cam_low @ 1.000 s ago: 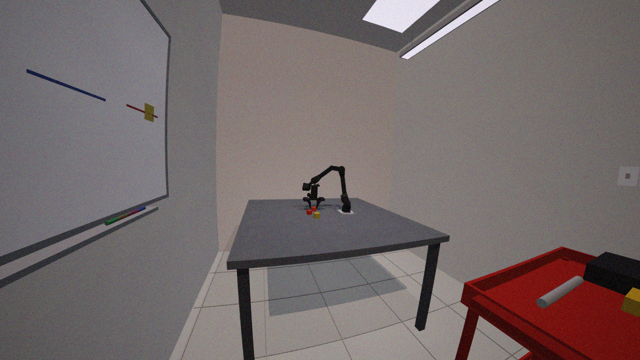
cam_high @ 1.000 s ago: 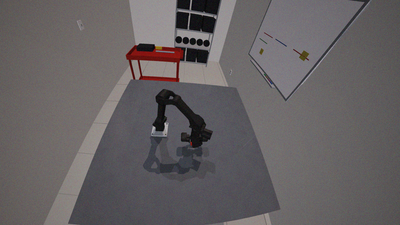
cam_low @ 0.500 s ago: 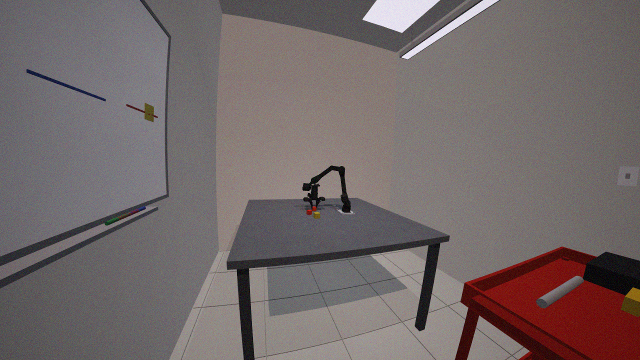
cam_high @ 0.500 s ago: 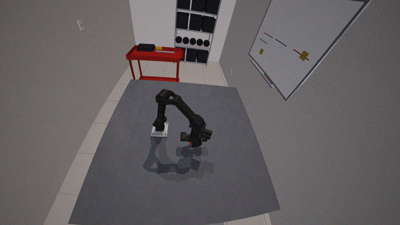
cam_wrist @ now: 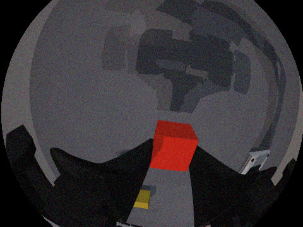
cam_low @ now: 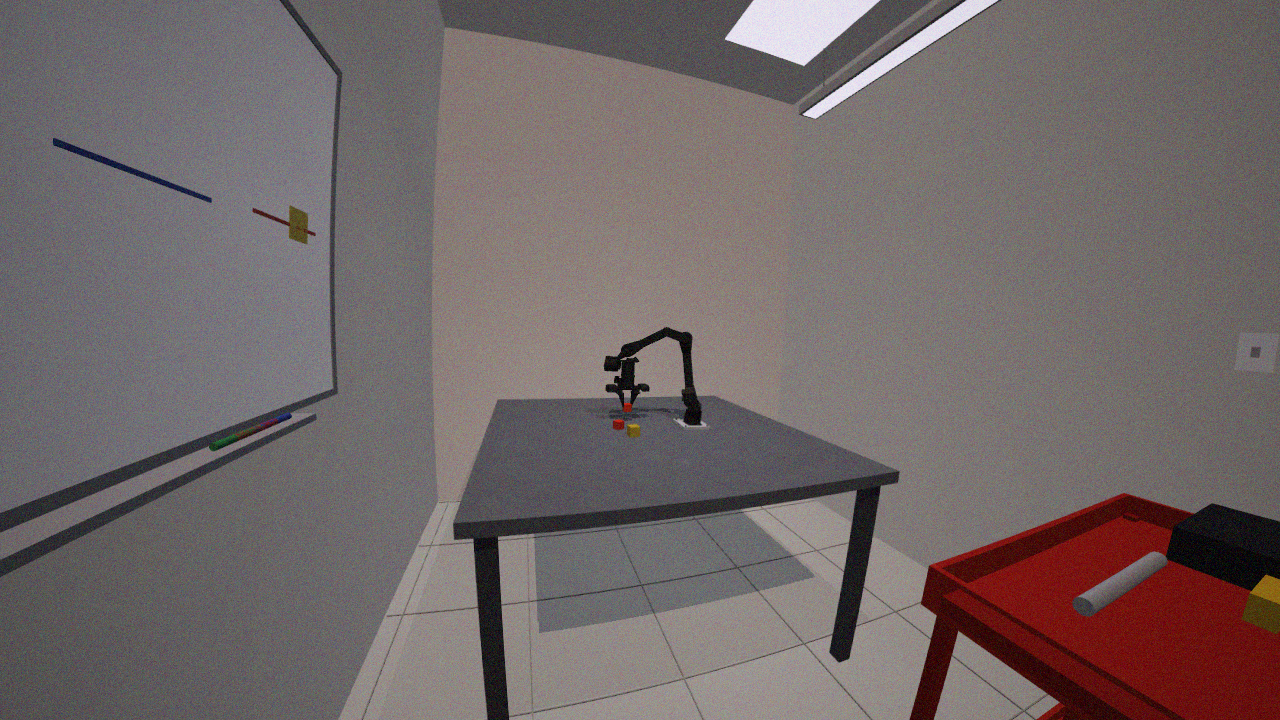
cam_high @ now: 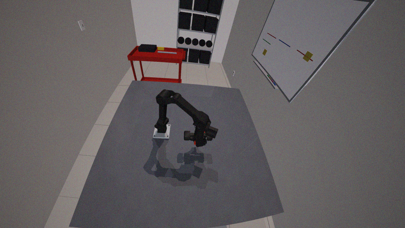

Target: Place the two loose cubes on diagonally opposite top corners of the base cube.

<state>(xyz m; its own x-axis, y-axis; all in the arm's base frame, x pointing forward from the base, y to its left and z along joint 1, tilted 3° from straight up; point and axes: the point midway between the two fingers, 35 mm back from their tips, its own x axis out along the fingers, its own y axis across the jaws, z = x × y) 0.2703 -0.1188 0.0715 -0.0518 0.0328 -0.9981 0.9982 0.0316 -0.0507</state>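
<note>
The yellow base cube lies 2 cm ahead of my gripper tip, 21 cm to the left of it and 5 cm below it.
</note>
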